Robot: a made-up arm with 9 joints. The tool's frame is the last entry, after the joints.
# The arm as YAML. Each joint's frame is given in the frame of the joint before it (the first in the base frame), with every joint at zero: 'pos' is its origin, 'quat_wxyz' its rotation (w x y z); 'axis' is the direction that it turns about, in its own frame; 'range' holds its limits. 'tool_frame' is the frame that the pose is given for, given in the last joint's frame.
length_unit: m
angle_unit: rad
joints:
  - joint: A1
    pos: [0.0, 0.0, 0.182]
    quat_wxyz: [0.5, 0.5, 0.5, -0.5]
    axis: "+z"
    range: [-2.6, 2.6]
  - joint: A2
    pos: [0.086, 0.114, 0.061]
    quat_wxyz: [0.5, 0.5, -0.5, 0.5]
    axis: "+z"
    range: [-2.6, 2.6]
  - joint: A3
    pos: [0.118, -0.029, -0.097]
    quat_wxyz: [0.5, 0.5, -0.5, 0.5]
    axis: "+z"
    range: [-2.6, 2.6]
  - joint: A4
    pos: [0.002, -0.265, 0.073]
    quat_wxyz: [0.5, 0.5, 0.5, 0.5]
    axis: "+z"
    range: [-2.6, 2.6]
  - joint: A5
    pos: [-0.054, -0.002, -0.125]
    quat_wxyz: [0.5, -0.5, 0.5, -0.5]
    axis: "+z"
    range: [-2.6, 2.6]
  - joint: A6
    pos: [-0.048, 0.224, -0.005]
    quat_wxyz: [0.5, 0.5, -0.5, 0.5]
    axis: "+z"
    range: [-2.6, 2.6]
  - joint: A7
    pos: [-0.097, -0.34, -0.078]
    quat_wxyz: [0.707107, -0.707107, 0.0, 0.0]
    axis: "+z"
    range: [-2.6, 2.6]
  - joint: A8
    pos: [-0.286, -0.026, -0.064]
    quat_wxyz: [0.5, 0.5, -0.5, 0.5]
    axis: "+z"
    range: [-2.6, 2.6]
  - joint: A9
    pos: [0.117, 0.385, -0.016]
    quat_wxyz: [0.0, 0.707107, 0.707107, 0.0]
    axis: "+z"
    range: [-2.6, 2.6]
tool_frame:
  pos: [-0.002, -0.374, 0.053]
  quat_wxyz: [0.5, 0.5, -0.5, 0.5]
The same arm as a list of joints. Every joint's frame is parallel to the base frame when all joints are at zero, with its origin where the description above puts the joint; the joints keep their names.
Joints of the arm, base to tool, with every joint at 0 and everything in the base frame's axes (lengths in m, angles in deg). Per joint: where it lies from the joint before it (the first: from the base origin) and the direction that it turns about. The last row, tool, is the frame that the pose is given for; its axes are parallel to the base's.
A1: xyz 0 0 0.182 axis -y
A2: xyz 0.114 -0.061 -0.086 axis -x
A3: xyz 0.097 -0.118 -0.029 axis -z
A4: xyz -0.002 -0.265 -0.073 axis -x
A5: xyz 0.125 -0.054 0.002 axis +y
A6: xyz 0.224 -0.005 -0.048 axis -x
A7: xyz 0.078 -0.097 0.34 axis -z
A8: xyz -0.026 -0.286 0.064 axis -x
A9: xyz 0.016 -0.385 -0.117 axis +x
tool: xyz 0.053 0.002 0.374
Joint limits (deg, base to tool): -148.97..148.97 -148.97..148.97 -148.97..148.97 -148.97..148.97 -148.97..148.97 -148.97..148.97 -148.97..148.97 -148.97..148.97 -148.97..148.97

